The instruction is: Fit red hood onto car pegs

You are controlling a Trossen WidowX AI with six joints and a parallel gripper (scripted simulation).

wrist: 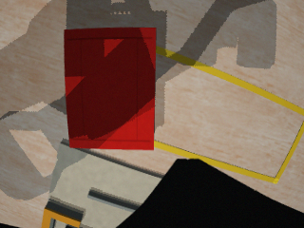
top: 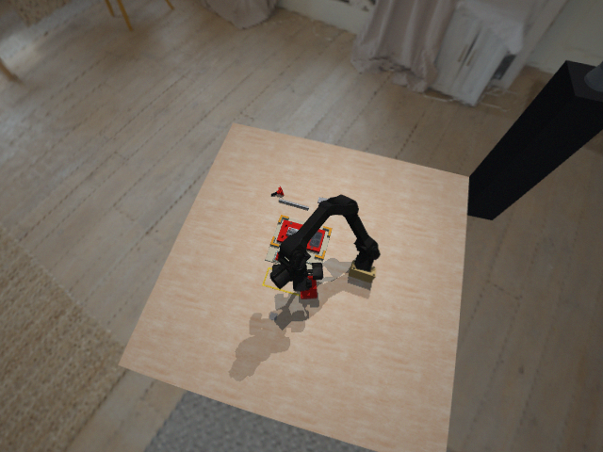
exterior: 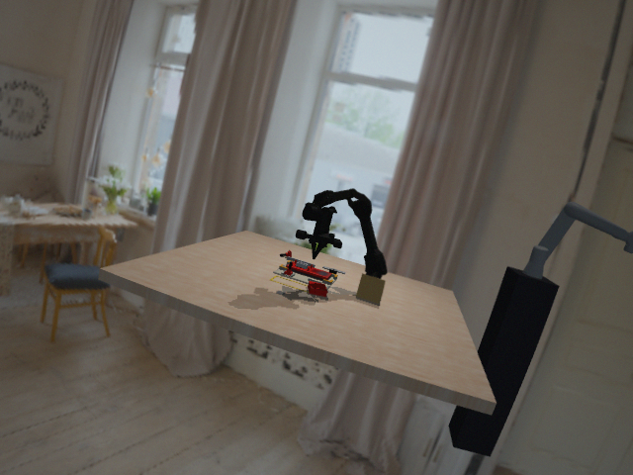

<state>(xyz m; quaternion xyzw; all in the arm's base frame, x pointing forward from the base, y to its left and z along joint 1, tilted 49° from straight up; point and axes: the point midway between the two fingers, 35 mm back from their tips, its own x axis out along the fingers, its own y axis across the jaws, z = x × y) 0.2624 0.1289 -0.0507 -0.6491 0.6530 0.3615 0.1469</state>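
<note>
My gripper tip is 5 cm past the red hood and 11 cm above it. From my gripper tip the other things lie so: grey bar (11 cm ahead, 38 cm to the right, 12 cm below).
</note>
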